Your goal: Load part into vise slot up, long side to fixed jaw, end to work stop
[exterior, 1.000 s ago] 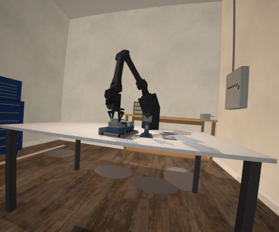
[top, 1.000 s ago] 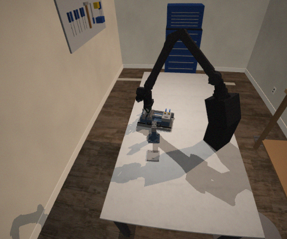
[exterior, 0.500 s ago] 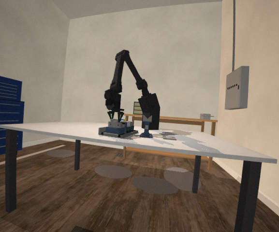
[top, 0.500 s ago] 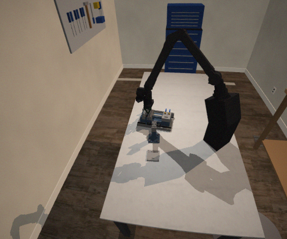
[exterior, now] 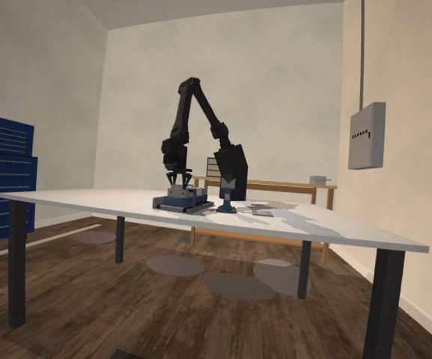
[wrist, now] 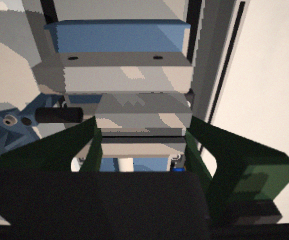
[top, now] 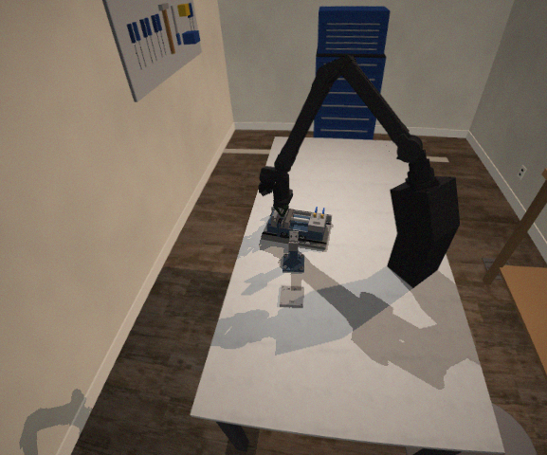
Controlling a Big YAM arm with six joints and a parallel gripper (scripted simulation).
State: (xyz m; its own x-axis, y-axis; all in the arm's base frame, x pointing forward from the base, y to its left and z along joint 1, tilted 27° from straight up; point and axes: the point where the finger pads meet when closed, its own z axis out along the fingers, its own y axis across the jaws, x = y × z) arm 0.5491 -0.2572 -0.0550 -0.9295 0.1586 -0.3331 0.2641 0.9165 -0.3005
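Now: hand right at the part. From my hand the other things lie so: moving jaw: 30 mm to the left, 20 mm below, 20 mm behind; fixed jaw: 40 mm ahead, 20 mm below, 10 mm to the left; work stop rod: 60 mm to the left, 20 mm ahead, 10 mm below.
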